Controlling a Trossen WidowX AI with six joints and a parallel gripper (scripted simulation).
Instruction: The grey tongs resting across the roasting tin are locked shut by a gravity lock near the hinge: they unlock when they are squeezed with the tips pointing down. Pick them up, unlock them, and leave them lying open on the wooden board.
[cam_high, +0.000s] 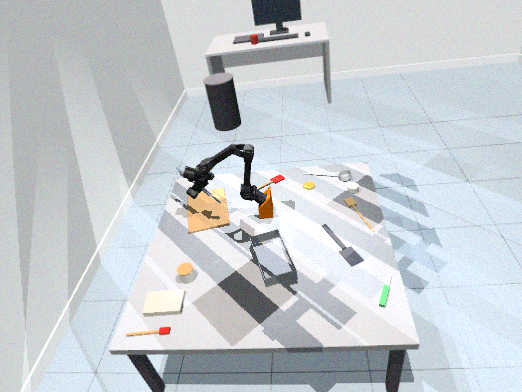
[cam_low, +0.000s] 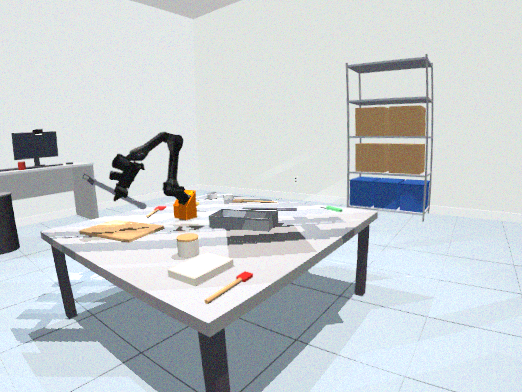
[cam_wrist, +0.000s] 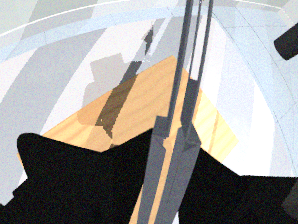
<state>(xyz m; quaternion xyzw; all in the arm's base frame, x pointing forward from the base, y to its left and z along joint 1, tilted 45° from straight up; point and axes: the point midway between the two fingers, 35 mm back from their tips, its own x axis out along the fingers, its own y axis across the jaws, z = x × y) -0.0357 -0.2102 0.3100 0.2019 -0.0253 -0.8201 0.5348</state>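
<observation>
The wooden board is 1 cm ahead of my gripper tip, 1 cm to the left of it and 15 cm below it. Round my gripper tip: jar: 53 cm ahead, 5 cm to the left, 12 cm below; then yellow lock piece: 1 cm behind, 5 cm to the right, 8 cm above; then red spatula: 25 cm behind, 36 cm to the left, 15 cm below.
</observation>
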